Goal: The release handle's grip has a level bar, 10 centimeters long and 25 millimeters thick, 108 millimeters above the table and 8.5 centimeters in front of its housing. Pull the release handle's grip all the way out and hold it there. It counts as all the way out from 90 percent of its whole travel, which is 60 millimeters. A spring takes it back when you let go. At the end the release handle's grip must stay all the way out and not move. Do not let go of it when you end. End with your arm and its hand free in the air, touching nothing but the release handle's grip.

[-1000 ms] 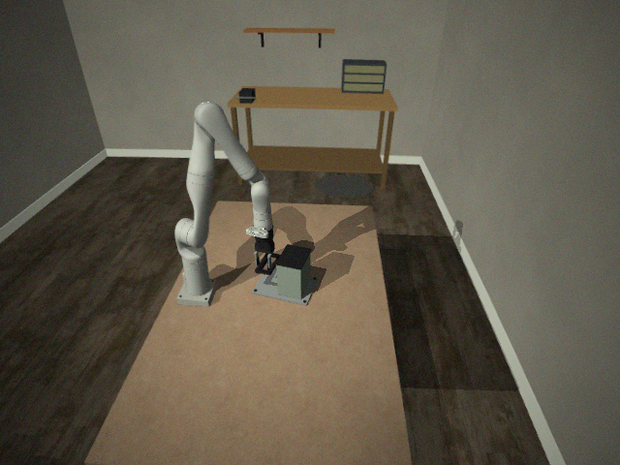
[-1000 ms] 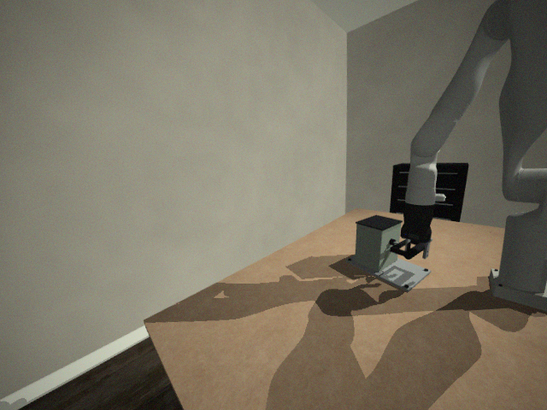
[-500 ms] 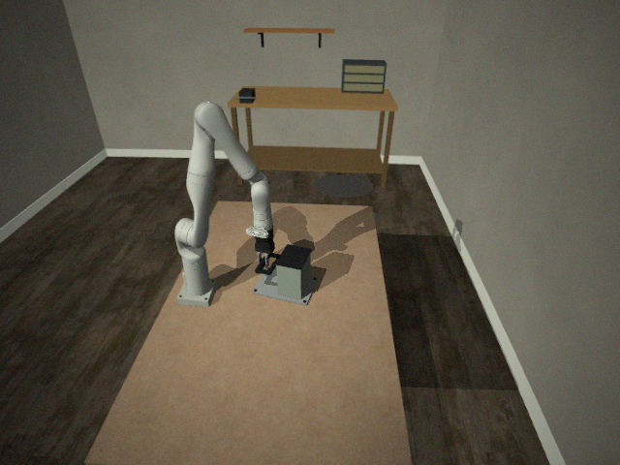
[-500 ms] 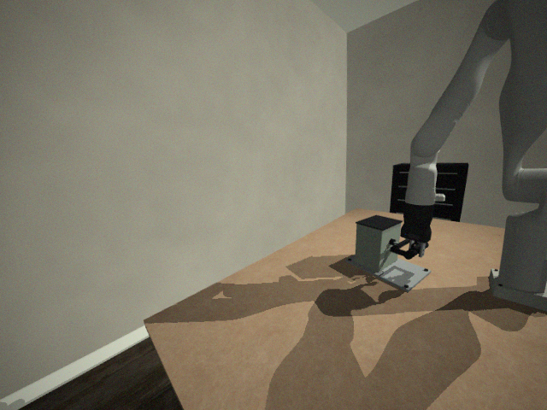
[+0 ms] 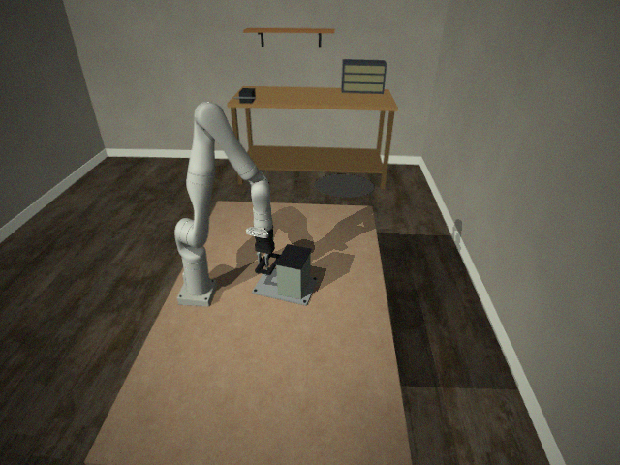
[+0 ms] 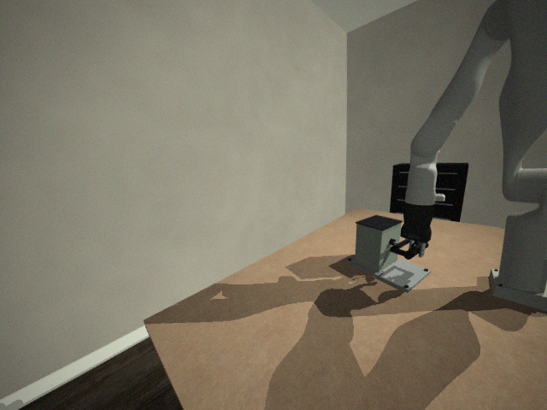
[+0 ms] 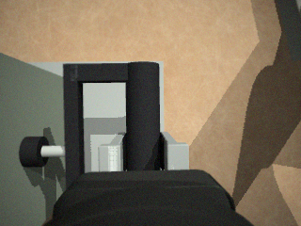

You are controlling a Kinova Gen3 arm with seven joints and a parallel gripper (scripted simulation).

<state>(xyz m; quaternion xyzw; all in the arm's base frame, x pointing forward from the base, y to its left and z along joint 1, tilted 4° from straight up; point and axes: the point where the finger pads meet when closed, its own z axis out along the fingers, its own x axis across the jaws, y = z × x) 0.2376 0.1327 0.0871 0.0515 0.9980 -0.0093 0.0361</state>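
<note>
Now: hand 9 cm short of the baseplate, 1 cm to the left of it and 10 cm above it.
</note>
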